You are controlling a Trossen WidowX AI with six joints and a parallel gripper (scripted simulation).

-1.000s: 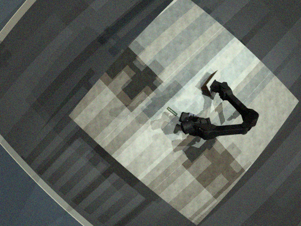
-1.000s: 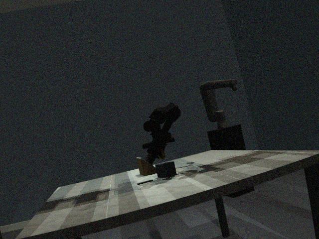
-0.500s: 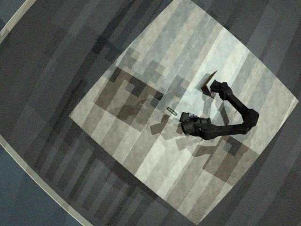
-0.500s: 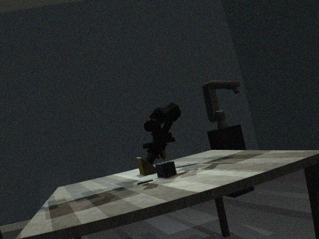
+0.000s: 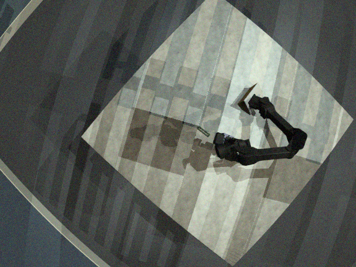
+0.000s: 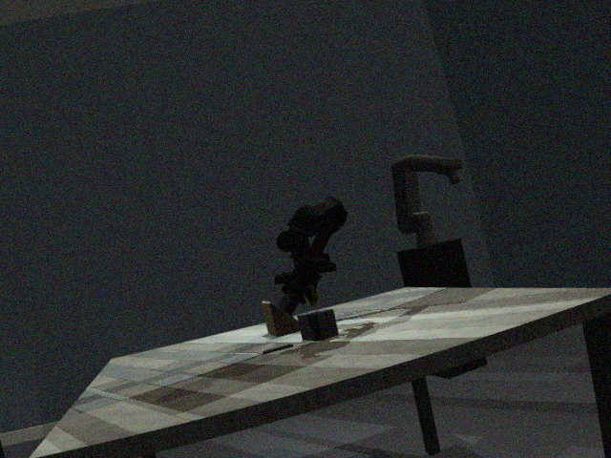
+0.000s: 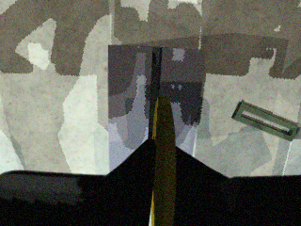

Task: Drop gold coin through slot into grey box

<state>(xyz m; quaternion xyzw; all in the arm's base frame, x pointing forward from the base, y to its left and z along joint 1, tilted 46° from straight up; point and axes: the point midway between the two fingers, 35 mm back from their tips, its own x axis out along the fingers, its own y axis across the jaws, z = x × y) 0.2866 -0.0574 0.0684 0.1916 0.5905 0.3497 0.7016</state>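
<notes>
My gripper tip is 2 cm below the gold coin.
</notes>
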